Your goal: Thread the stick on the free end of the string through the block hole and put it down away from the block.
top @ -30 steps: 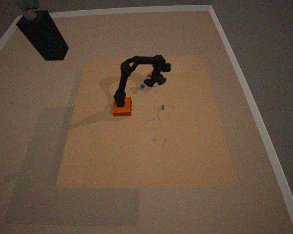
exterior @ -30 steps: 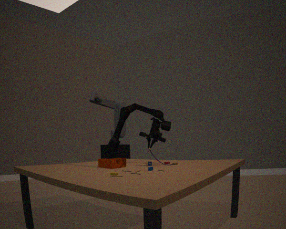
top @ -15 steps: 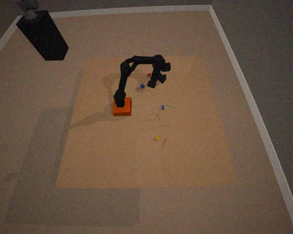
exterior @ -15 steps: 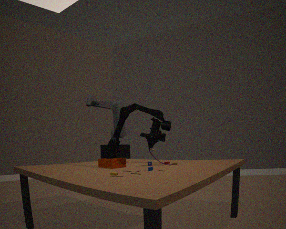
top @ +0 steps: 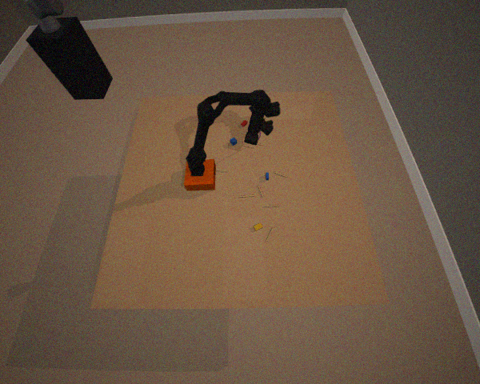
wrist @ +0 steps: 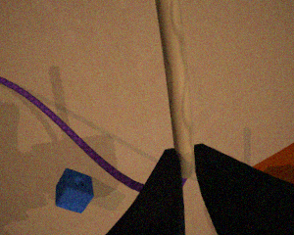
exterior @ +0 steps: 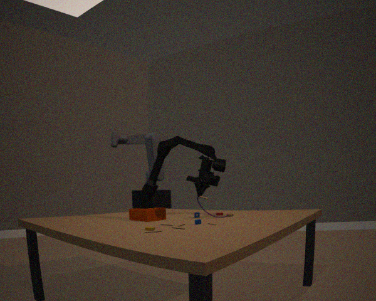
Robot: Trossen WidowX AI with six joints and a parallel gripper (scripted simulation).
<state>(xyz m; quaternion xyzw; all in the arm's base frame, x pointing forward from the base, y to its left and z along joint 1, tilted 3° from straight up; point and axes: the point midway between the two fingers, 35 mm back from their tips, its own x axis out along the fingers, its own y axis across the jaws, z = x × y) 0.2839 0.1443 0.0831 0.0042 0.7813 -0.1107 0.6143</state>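
My gripper tip is 2 cm short of the thin wooden stick. From my gripper tip the other things lie so: yellow piece (42 cm to the right, 12 cm below, 5 cm ahead); then round wooden button (21 cm to the left, 12 cm below, 6 cm ahead); then red piece (24 cm to the left, 12 cm below, 4 cm behind).
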